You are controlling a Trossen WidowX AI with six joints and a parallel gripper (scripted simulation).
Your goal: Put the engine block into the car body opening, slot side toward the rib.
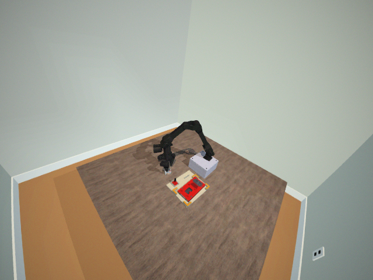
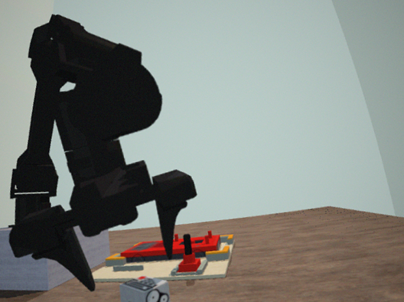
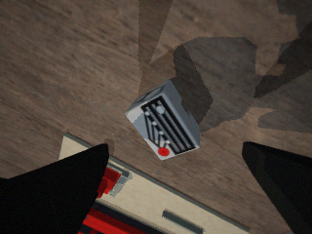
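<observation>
Right now my gripper tip is 1 cm short of the engine block, 1 cm to the left of it and 3 cm above it. The rest, counted from my gripper tip: black post (5 cm ahead, 11 cm to the left, 1 cm below).
</observation>
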